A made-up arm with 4 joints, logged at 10 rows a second.
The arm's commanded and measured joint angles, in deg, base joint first. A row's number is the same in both.
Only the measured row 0 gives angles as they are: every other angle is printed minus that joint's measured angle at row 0.
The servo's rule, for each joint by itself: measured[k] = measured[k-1] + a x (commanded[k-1-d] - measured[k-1]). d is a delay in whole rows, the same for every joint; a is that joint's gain. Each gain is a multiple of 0.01, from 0.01 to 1. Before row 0 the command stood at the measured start. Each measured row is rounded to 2 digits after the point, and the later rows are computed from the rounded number. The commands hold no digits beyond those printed.
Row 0, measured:
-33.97 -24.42 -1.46 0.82
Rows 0 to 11, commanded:
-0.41 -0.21 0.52 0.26
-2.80 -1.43 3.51 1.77
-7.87 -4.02 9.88 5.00
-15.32 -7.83 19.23 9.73
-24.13 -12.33 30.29 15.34
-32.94 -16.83 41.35 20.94
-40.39 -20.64 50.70 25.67
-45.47 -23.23 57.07 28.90
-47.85 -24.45 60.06 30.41
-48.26 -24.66 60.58 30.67
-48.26 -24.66 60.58 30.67
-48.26 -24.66 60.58 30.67
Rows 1 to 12, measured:
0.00 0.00 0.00 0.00
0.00 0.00 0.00 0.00
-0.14 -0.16 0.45 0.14
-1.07 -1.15 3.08 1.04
-3.45 -3.39 8.93 3.22
-7.60 -6.85 17.79 6.80
-13.39 -11.12 28.54 11.50
-20.23 -15.57 39.56 16.69
-27.29 -19.52 49.14 21.63
-33.65 -22.41 55.96 25.63
-38.62 -24.00 59.49 28.26
-41.99 -24.51 60.43 29.59
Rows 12 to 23, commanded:
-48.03 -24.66 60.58 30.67
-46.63 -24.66 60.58 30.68
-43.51 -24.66 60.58 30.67
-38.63 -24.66 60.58 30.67
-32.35 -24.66 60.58 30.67
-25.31 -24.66 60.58 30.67
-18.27 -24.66 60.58 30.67
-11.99 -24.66 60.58 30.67
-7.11 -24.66 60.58 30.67
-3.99 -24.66 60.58 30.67
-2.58 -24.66 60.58 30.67
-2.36 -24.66 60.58 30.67
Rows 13 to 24, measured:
-44.18 -24.63 60.56 30.18
-45.61 -24.65 60.58 30.45
-46.46 -24.66 60.58 30.57
-46.52 -24.66 60.58 30.63
-45.47 -24.66 60.58 30.65
-43.08 -24.66 60.58 30.66
-39.32 -24.66 60.58 30.67
-34.42 -24.66 60.58 30.67
-28.77 -24.66 60.58 30.67
-22.90 -24.66 60.58 30.67
-17.37 -24.66 60.58 30.67
-12.69 -24.66 60.58 30.67

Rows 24 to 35, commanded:
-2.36 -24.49 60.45 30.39
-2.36 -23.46 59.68 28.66
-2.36 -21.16 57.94 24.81
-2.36 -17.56 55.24 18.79
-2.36 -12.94 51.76 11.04
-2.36 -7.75 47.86 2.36
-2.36 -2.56 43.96 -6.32
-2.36 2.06 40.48 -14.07
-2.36 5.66 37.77 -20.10
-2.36 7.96 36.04 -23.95
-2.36 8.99 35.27 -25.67
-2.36 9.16 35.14 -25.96
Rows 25 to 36, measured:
-9.15 -24.66 60.58 30.67
-6.77 -24.66 60.58 30.67
-5.23 -24.53 60.47 30.52
-4.23 -23.70 59.79 29.50
-3.58 -21.72 58.20 26.92
-3.15 -18.48 55.65 22.45
-2.87 -14.16 52.30 16.17
-2.69 -9.16 48.48 8.57
-2.57 -4.01 44.59 0.38
-2.50 0.72 41.06 -7.57
-2.45 4.57 38.23 -14.46
-2.42 7.21 36.35 -19.68

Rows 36 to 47, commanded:
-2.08 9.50 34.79 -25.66
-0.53 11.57 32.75 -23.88
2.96 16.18 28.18 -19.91
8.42 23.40 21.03 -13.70
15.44 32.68 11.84 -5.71
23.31 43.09 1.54 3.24
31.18 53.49 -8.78 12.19
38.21 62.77 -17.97 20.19
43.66 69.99 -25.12 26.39
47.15 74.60 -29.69 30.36
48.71 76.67 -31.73 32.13
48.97 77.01 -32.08 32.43
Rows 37 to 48, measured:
-2.40 8.60 35.42 -22.97
-2.39 9.04 35.18 -24.61
-2.28 9.40 34.84 -25.19
-1.67 11.09 33.04 -24.47
-0.05 15.06 28.86 -21.96
2.91 21.57 22.13 -17.42
7.30 30.24 13.28 -10.98
12.90 40.26 3.18 -3.16
19.30 50.58 -7.11 5.28
25.92 60.09 -16.45 13.48
32.13 67.81 -23.91 20.58
37.39 73.11 -28.88 25.96

